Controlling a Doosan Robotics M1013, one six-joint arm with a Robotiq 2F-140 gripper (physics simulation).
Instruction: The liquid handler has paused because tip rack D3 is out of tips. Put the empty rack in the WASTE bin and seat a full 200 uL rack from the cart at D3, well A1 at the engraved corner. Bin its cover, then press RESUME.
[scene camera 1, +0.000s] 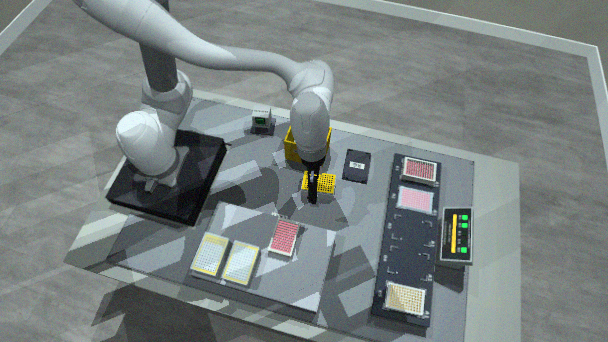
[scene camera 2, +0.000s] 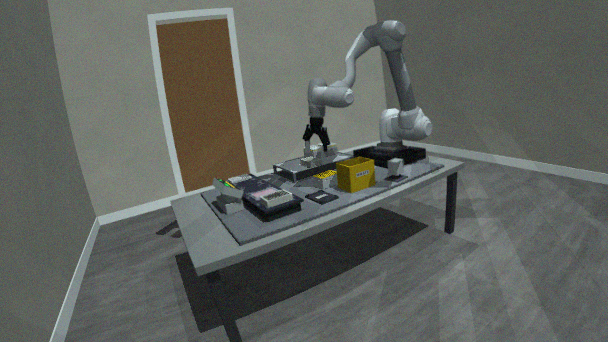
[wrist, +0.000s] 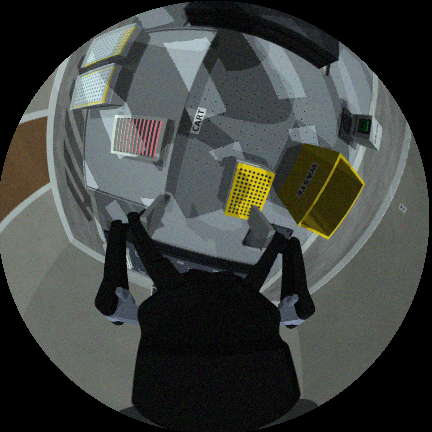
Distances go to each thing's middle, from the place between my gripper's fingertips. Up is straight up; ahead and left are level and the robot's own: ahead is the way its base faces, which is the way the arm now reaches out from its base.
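Labels:
Positions counted from my hand: pink rack (scene camera 1: 417, 200), 370 mm ahead, 70 mm to the left, 90 mm below; black RG plate (scene camera 1: 356, 168), 140 mm ahead, 210 mm to the left, 150 mm below; cart plate (scene camera 1: 299, 280), 140 mm behind, 230 mm to the right, 100 mm below. I see the yellow WASTE bin (scene camera 2: 353, 175) 70 mm behind my hand, 240 mm to the left of it and 90 mm below it.

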